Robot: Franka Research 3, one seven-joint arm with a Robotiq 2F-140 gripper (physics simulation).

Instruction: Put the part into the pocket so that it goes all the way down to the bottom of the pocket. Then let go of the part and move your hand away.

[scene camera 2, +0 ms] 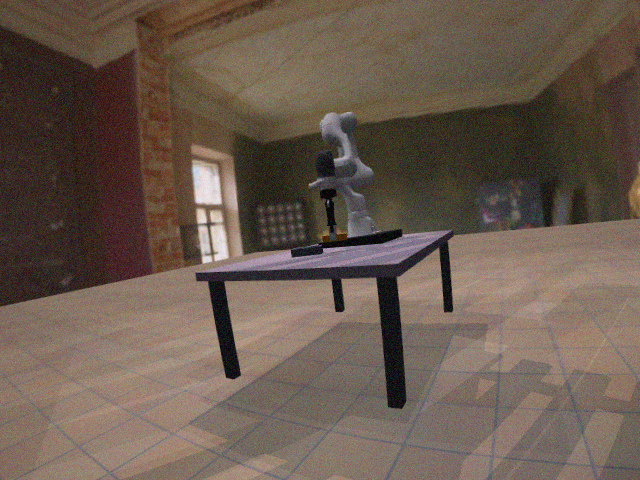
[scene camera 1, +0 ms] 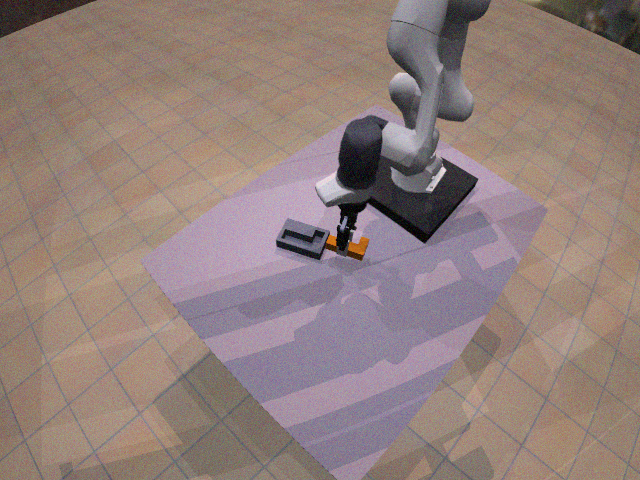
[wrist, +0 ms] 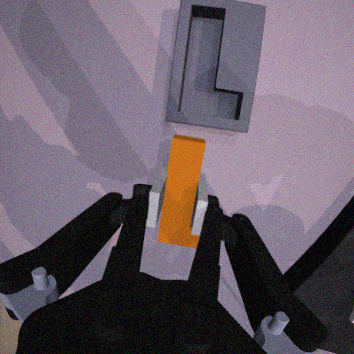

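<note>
The orange L-shaped part [scene camera 1: 357,251] [scene camera 2: 341,236] [wrist: 183,185] is held between the fingers of my gripper [scene camera 1: 342,246] [scene camera 2: 332,236] [wrist: 181,183], which is shut on its long arm. The part looks level and raised a little above the table. Its short leg is mostly hidden behind the right finger in the wrist view. The dark grey block [scene camera 1: 298,249] [scene camera 2: 307,251] [wrist: 243,50] lies on the table beyond the part's far end. Its L-shaped pocket [wrist: 204,60] faces up, with the foot at the near right in the wrist view. The part is outside the pocket.
The purple table [scene camera 1: 206,242] [scene camera 2: 305,272] carries the block and the arm's black base plate [scene camera 1: 424,214] [scene camera 2: 379,238]. The base plate stands to the right of the gripper in the first scene view. Shadows fall across the table top.
</note>
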